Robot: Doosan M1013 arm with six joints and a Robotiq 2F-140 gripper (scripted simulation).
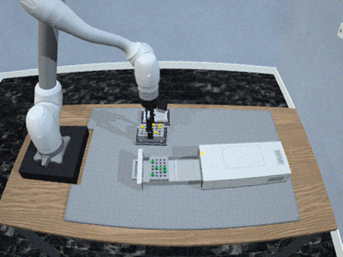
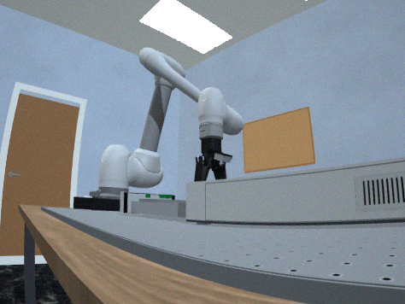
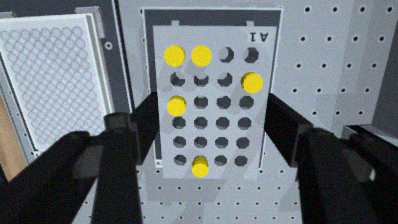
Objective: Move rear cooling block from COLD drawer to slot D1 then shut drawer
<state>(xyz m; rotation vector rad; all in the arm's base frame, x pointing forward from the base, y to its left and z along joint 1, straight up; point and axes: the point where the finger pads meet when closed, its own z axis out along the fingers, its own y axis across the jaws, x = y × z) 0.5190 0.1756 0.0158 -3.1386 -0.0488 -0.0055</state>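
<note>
My gripper is now 30 mm above the cooling block. The rest, counted from my hand: drawer (230 mm to the right, 100 mm ahead, 20 mm below); then white microplate (140 mm to the left, 40 mm below, 10 mm ahead); then deck slot D1 (60 mm below).
</note>
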